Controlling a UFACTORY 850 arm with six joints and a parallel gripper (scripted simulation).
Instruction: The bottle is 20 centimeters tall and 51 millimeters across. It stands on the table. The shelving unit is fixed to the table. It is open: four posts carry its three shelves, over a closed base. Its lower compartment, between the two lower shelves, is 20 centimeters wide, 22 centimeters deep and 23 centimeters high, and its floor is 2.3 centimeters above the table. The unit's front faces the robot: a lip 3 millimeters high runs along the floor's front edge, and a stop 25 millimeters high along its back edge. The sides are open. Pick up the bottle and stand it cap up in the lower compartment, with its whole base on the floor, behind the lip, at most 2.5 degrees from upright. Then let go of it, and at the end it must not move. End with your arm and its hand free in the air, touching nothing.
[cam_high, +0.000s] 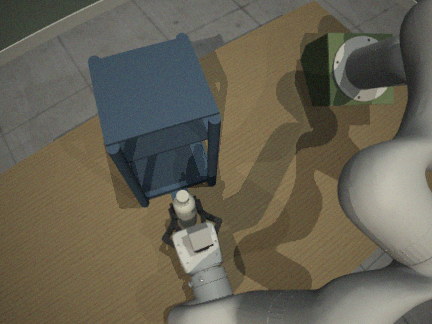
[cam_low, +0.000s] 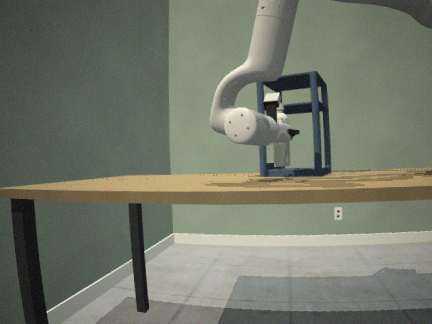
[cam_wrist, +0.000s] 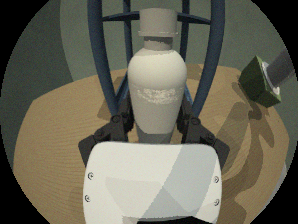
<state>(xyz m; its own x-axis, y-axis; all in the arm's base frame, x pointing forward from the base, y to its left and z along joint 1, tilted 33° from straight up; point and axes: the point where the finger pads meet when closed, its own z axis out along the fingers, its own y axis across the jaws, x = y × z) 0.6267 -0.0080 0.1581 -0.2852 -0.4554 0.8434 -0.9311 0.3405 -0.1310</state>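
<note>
Right now the blue shelving unit is 5 cm behind my hand, 20 cm to the right of it and 4 cm above it.
</note>
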